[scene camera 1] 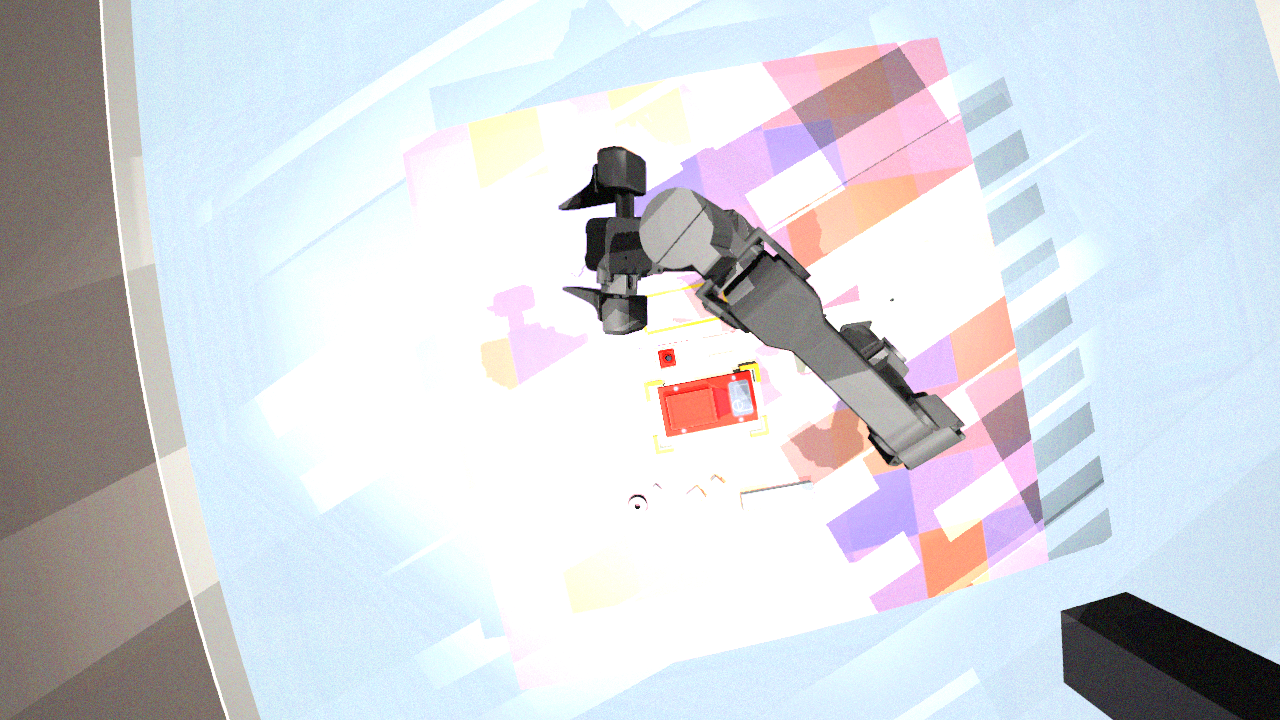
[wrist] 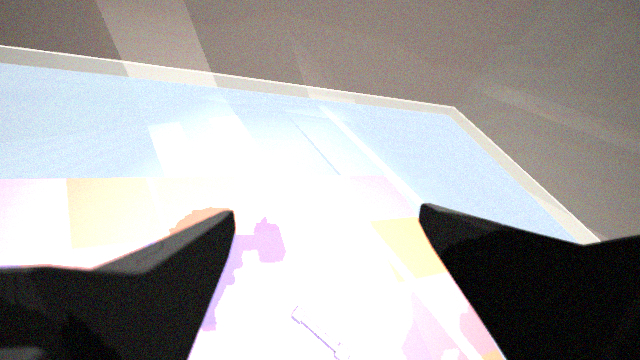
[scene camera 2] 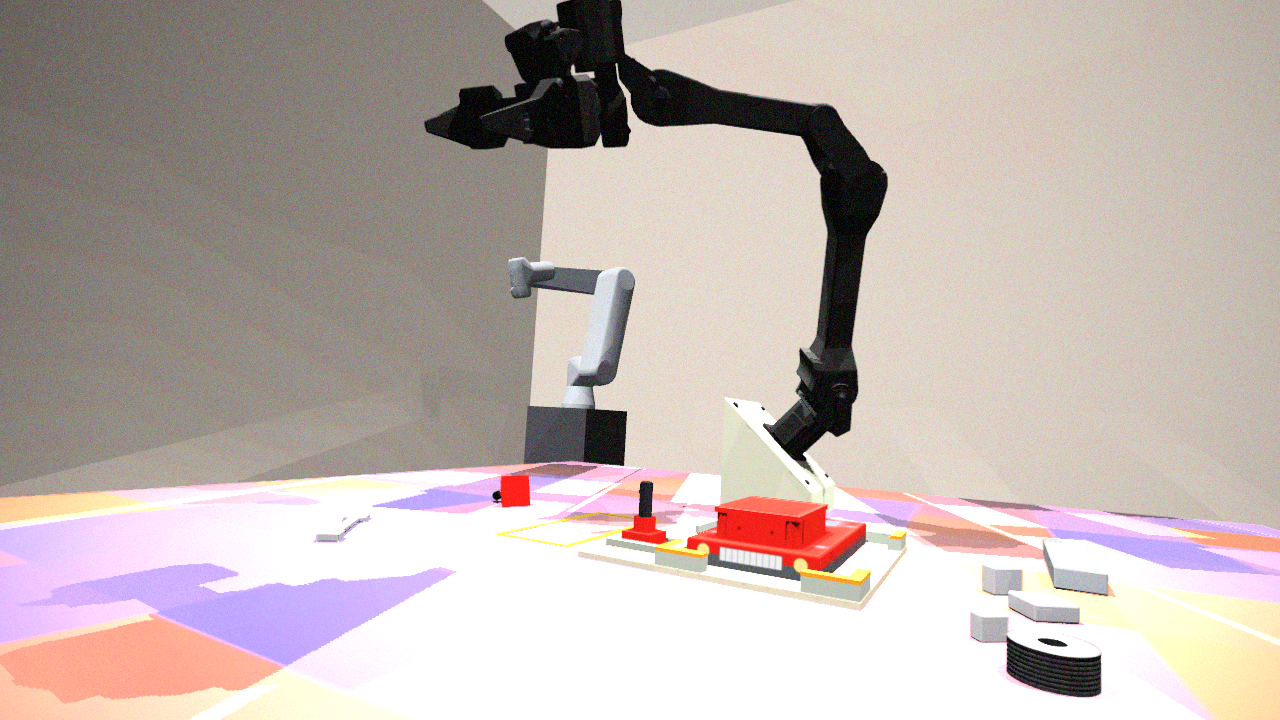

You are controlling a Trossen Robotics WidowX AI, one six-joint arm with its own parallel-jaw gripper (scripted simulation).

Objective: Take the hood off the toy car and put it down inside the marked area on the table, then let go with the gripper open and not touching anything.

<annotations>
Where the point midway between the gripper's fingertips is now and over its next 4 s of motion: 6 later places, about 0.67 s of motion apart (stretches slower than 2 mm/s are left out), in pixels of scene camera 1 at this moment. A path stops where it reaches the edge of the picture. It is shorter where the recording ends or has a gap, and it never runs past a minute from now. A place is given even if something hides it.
My gripper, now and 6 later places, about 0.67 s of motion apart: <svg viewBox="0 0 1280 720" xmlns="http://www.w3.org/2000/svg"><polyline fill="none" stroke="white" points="562,249 659,391 693,411 692,410 691,410 691,409 691,408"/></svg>
</annotations>
